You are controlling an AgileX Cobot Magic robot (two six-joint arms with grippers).
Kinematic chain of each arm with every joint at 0, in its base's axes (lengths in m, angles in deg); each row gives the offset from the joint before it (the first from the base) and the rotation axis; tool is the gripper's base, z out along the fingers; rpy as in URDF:
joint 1: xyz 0 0 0.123 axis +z
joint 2: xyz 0 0 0 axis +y
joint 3: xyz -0.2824 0 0.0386 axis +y
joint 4: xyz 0.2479 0 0.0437 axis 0.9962 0 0.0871
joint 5: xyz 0 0 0 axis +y
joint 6: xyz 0.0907 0 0.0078 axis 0.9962 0 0.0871
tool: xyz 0 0 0 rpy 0 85 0
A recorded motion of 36 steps. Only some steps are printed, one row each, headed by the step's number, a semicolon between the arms.
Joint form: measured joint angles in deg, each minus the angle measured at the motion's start. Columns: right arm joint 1, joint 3, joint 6, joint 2, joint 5, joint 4; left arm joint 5, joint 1, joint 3, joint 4, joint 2, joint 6.
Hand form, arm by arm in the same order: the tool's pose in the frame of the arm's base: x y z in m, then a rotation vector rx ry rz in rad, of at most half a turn. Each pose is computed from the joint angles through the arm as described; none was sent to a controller.
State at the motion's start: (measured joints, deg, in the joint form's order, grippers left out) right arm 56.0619 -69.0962 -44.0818 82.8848 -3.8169 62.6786; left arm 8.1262 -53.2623 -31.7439 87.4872 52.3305 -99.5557
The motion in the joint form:
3: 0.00 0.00 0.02 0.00 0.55 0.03; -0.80 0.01 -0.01 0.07 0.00 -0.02
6: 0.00 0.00 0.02 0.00 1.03 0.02; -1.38 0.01 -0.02 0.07 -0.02 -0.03
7: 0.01 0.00 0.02 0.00 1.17 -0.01; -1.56 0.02 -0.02 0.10 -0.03 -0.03
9: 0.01 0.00 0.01 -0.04 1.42 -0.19; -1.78 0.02 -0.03 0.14 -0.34 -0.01
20: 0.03 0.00 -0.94 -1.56 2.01 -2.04; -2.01 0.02 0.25 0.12 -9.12 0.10
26: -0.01 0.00 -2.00 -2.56 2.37 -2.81; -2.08 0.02 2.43 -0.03 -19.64 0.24
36: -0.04 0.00 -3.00 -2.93 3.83 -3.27; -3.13 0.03 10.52 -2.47 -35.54 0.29
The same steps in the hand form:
3: 0.1962 0.2834 0.3798 -0.5357 1.7045 0.9176; 0.1244 -0.1470 0.2992 0.5823 1.8090 -0.6709
6: 0.1956 0.2838 0.3794 -0.5430 1.7076 0.9219; 0.1237 -0.1476 0.2993 0.5893 1.8077 -0.6803
7: 0.1954 0.2840 0.3793 -0.5457 1.7083 0.9230; 0.1235 -0.1478 0.2994 0.5918 1.8071 -0.6828
9: 0.1950 0.2840 0.3794 -0.5518 1.7078 0.9233; 0.1227 -0.1473 0.3005 0.5933 1.8012 -0.6880
20: 0.1903 0.2788 0.3881 -0.5907 1.6646 0.9061; 0.1048 -0.1239 0.3259 0.5404 1.6647 -0.7540
26: 0.1874 0.2751 0.3937 -0.6140 1.6364 0.8929; 0.0818 -0.0933 0.3392 0.4852 1.5303 -0.8120
36: 0.1849 0.2746 0.3946 -0.6529 1.6280 0.8894; 0.0508 -0.0546 0.3184 0.4214 1.4162 -0.9065

